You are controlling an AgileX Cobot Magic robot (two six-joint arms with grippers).
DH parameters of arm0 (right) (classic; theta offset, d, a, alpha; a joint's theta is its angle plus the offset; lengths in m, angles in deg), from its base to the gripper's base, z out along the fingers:
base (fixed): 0 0 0 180
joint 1: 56.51 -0.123 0 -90
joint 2: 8.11 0 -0.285 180
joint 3: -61.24 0 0.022 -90
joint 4: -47.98 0.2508 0 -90
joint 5: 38.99 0 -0.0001 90
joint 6: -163.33 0.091 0 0
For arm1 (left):
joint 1: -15.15 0.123 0 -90
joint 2: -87.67 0 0.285 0
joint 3: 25.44 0 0.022 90
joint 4: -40.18 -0.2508 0 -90
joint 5: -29.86 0 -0.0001 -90
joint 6: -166.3 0.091 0 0
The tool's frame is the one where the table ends.
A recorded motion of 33 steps. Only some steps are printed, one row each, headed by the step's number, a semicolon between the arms.
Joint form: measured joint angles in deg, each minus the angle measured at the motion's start. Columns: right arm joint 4, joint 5, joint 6, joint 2, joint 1, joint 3; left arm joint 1, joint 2, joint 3, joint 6, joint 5, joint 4.
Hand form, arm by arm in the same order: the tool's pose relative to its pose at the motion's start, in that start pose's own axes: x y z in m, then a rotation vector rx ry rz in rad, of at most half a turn. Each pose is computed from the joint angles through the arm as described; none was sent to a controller.
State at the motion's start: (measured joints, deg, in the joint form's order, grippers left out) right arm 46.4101 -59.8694 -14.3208 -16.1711 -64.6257 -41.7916; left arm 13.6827 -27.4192 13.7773 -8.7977 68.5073 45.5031
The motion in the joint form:
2: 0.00 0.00 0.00 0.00 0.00 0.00; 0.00 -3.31 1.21 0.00 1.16 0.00
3: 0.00 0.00 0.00 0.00 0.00 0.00; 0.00 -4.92 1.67 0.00 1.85 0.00
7: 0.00 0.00 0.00 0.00 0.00 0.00; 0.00 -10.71 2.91 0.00 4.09 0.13
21: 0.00 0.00 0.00 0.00 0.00 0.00; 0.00 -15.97 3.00 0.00 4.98 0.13
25: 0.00 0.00 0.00 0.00 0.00 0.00; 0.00 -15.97 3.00 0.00 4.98 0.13
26: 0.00 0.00 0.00 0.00 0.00 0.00; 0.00 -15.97 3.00 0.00 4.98 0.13
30: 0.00 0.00 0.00 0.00 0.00 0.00; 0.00 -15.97 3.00 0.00 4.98 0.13
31: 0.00 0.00 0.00 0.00 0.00 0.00; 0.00 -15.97 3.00 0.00 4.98 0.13
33: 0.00 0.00 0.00 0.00 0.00 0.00; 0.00 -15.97 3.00 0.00 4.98 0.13
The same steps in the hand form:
2: 0.0000 0.0000 0.0000 0.0000 0.0000 0.0000; 0.0081 -0.0008 -0.0095 0.0012 -0.0164 0.0022
3: 0.0000 0.0000 0.0000 0.0000 0.0000 0.0000; 0.0118 -0.0012 -0.0143 0.0020 -0.0244 0.0034
7: 0.0000 0.0000 0.0000 0.0000 0.0000 0.0000; 0.0237 -0.0027 -0.0318 0.0056 -0.0649 0.0066
21: 0.0000 0.0000 0.0000 0.0000 0.0000 0.0000; 0.0297 -0.0040 -0.0503 0.0056 -0.1394 0.0123
25: 0.0000 0.0000 0.0000 0.0000 0.0000 0.0000; 0.0297 -0.0040 -0.0503 0.0056 -0.1394 0.0123
26: 0.0000 0.0000 0.0000 0.0000 0.0000 0.0000; 0.0297 -0.0040 -0.0503 0.0056 -0.1394 0.0123
30: 0.0000 0.0000 0.0000 0.0000 0.0000 0.0000; 0.0297 -0.0040 -0.0503 0.0056 -0.1394 0.0123
31: 0.0000 0.0000 0.0000 0.0000 0.0000 0.0000; 0.0297 -0.0040 -0.0503 0.0056 -0.1394 0.0123
33: 0.0000 0.0000 0.0000 0.0000 0.0000 0.0000; 0.0297 -0.0040 -0.0503 0.0056 -0.1394 0.0123

